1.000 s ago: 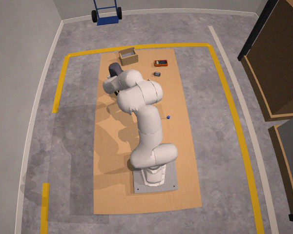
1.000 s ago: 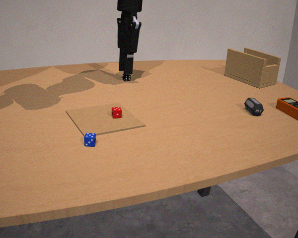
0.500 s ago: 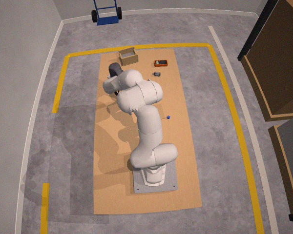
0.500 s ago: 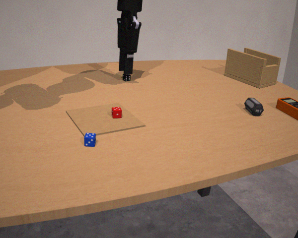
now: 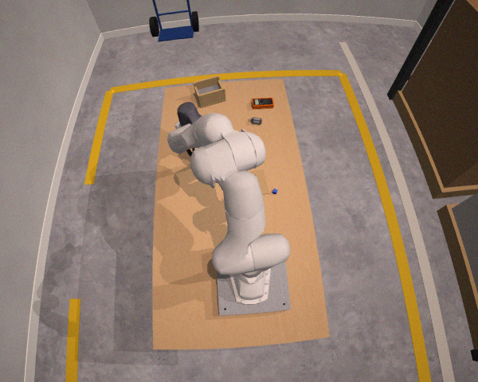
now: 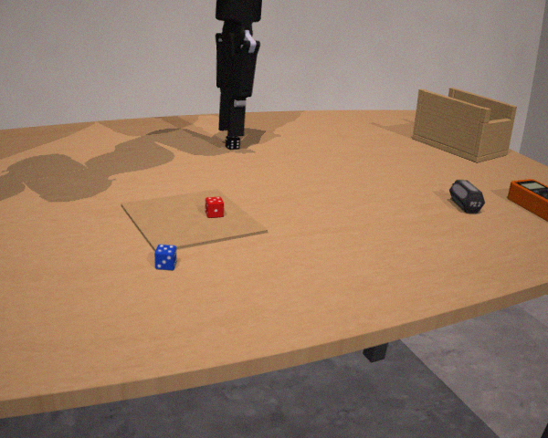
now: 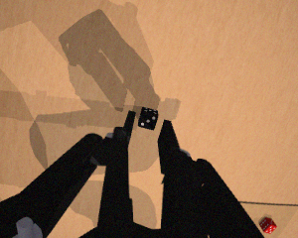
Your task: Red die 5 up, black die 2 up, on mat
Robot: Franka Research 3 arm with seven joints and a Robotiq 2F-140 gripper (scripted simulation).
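The black die lies 5 cm below my hand. Round my hand: dark grey device: 26 cm ahead, 31 cm to the right, 4 cm below; then red die: 11 cm behind, 27 cm to the right, 5 cm below; then thin tan mat: 14 cm behind, 27 cm to the right, 6 cm below.
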